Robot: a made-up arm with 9 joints.
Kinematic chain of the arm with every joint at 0, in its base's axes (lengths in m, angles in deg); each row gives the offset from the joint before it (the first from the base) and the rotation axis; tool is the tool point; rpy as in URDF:
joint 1: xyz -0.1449 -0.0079 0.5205 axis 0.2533 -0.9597 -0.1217
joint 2: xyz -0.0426 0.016 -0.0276 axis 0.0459 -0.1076 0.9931
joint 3: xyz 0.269 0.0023 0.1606 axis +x
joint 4: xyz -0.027 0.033 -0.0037 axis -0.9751 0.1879 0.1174
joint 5: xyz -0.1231 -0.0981 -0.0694 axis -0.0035 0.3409 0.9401
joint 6: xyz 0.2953 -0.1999 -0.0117 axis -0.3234 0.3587 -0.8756
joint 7: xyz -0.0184 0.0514 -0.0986 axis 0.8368 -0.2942 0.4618
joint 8: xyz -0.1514 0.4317 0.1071 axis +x
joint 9: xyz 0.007 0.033 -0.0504 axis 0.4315 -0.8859 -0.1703
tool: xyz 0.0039 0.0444 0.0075 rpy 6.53 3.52 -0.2
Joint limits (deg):
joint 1: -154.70..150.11
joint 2: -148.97..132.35
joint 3: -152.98..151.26
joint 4: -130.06..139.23
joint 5: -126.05..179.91
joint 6: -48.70..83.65
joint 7: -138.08..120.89
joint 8: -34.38..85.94
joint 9: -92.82..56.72
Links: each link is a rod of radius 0.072 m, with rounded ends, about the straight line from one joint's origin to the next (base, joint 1, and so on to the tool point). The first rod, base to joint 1, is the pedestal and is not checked.
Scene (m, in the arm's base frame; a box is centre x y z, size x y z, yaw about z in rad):
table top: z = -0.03
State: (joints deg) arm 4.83 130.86 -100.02 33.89 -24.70 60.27 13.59 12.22 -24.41
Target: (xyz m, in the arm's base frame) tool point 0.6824 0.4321 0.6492
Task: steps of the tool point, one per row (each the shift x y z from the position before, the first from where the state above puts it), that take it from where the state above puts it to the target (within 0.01 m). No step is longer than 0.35 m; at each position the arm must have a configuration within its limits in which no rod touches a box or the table.
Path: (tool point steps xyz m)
1: 0.2332 0.1243 0.0887
2: 0.2888 0.0585 0.0199
3: 0.3027 -0.0268 -0.0542
4: 0.2704 -0.1190 -0.1152
5: 0.1983 -0.2031 -0.1474

